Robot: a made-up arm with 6 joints.
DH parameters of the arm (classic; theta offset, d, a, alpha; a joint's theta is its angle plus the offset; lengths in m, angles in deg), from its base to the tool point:
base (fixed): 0 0.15 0.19 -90
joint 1: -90 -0.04 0.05 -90
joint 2: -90 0.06 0.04 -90
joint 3: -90 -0.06 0.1 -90
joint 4: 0 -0.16 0.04 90
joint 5: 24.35 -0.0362 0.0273 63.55
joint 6: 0 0.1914 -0.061 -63.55
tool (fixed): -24.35 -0.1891 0 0
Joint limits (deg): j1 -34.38..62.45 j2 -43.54..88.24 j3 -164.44..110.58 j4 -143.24..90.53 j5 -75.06..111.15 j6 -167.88..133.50
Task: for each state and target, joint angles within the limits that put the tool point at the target. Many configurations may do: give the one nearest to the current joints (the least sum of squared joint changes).
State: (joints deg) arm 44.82 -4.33 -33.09 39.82 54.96 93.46
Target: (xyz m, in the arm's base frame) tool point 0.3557 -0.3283 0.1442
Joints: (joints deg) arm 23.16 -32.24 -68.80 21.65 40.82 104.17
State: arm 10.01 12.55 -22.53 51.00 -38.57 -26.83
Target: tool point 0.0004 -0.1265 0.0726
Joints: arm 8.71 27.76 -44.85 43.76 -37.06 -15.82
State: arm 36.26 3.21 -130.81 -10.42 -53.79 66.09
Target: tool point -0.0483 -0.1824 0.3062
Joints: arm 58.46 -18.31 -82.46 -8.58 -75.06 36.71
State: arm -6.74 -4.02 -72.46 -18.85 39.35 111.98
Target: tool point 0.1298 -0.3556 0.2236
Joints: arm -12.28 -6.38 -90.27 -15.76 18.05 101.09
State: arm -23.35 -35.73 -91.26 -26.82 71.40 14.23
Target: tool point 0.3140 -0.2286 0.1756
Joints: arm -28.15 -21.86 -87.05 -18.28 109.95 59.53
